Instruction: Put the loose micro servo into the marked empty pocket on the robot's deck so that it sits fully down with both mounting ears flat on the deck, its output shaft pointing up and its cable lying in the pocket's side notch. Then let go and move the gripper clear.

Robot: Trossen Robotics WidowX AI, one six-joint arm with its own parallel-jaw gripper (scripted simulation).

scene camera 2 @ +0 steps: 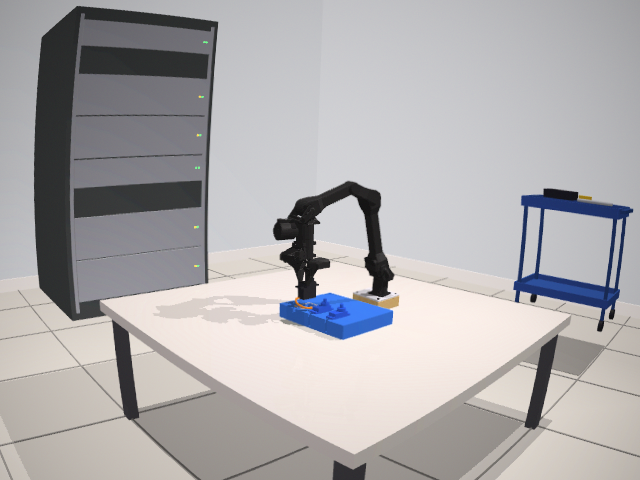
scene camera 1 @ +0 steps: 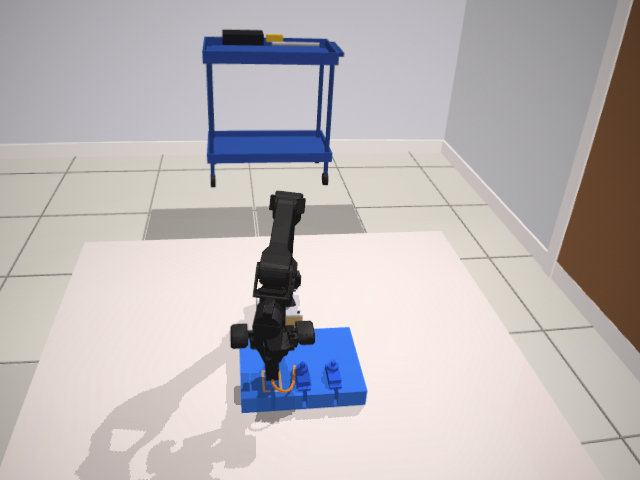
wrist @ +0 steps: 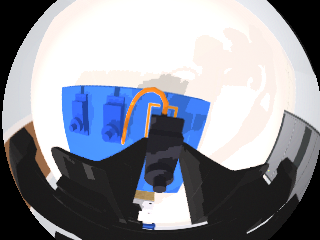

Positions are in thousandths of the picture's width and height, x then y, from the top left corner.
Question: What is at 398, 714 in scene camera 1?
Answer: My gripper.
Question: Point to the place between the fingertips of my gripper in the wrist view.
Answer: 511, 602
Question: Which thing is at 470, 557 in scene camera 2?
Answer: My gripper.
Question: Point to a micro servo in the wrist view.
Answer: At 517, 585
